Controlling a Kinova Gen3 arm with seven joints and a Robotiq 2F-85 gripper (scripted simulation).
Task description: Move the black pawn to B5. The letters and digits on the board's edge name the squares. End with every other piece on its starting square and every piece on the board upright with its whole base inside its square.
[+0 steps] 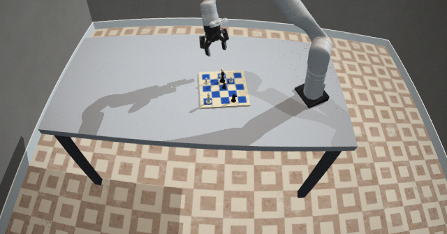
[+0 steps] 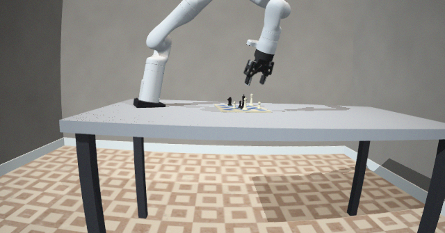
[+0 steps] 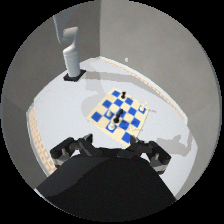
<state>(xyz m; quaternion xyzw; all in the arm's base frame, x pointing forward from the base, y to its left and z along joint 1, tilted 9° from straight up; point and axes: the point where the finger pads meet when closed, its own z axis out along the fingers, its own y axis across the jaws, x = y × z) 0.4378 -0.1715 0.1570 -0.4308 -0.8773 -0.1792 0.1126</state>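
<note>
My hand is 3 cm past the black pawn, 12 cm to the right of it and 10 cm above it. Also, from my hand: tall black piece 3 cm behind, 8 cm to the left, 9 cm below; chessboard 3 cm behind, 12 cm to the left, 12 cm below.
</note>
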